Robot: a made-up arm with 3 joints.
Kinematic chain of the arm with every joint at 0, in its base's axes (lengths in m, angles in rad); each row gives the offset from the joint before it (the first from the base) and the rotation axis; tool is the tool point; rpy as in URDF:
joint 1: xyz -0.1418 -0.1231 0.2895 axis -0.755 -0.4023 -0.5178
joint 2: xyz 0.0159 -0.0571 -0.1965 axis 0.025 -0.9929 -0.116
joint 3: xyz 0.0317 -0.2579 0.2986 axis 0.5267 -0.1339 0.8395
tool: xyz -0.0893 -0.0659 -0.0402 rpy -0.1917 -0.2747 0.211
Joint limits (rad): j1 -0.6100..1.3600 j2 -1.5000..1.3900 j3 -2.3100..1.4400
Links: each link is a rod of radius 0.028 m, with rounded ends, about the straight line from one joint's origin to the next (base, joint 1, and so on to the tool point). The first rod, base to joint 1, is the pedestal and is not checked.
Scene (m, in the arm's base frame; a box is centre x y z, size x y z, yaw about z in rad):
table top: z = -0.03
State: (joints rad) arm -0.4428 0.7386 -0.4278
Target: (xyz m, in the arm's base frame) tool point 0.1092 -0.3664 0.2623
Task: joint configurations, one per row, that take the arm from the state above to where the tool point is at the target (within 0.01 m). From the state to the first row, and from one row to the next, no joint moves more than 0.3 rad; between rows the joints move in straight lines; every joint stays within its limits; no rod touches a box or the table.
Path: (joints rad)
1: -0.4052 0.4595 -0.5555
2: -0.3675 0.1803 -0.6832
3: -0.3299 -0.0988 -0.8109
4: -0.2923 -0.3780 -0.9386
5: -0.2547 -0.6571 -1.0663
6: -0.2170 -0.9363 -1.1939

